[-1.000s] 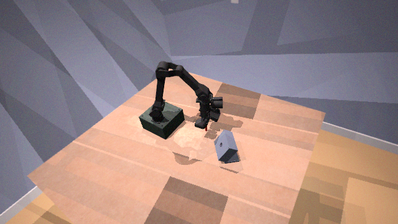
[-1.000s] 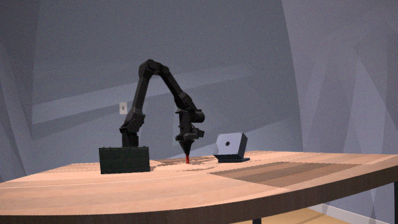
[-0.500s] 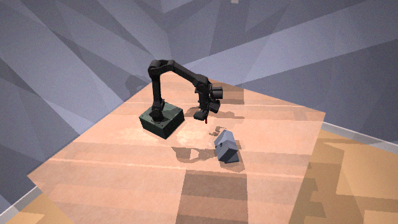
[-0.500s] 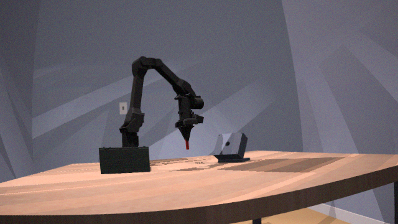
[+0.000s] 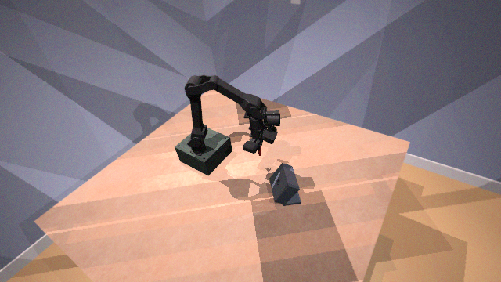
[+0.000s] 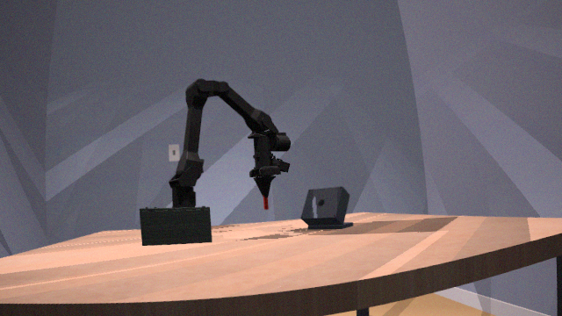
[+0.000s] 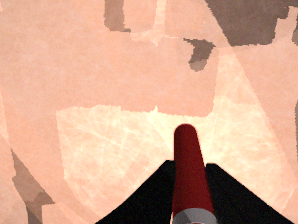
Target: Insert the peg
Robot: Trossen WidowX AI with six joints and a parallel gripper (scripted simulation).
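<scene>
The dark sloped panel lies 17 cm ahead of my gripper tip, 11 cm to the right of it and 5 cm below it. Round my gripper tip: round red peg: 2 cm above.
</scene>
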